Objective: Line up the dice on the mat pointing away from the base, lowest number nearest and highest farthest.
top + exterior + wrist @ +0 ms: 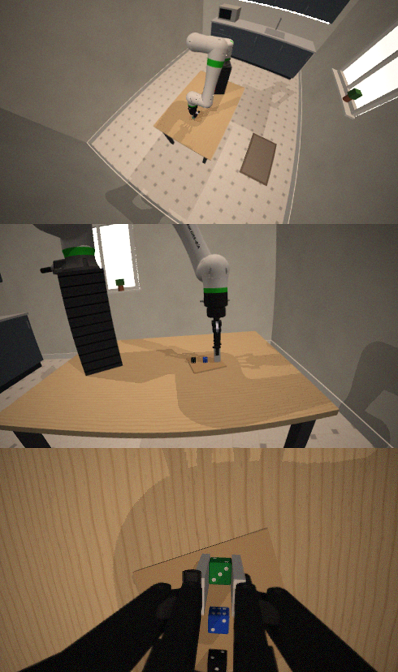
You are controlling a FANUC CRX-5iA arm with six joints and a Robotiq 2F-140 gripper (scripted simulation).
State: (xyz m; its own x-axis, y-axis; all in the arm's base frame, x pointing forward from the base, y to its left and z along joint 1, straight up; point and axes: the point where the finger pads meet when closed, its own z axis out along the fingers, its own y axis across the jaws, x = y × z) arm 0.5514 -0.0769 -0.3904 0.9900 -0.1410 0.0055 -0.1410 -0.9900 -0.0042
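My hand is 2 cm above the green die. From my hand the other things lie so: blue die (5 cm behind, 3 cm below, 1 cm to the left); then black die (10 cm behind, 3 cm below, 1 cm to the left); then tan mat (5 cm behind, 4 cm below, 1 cm to the left).
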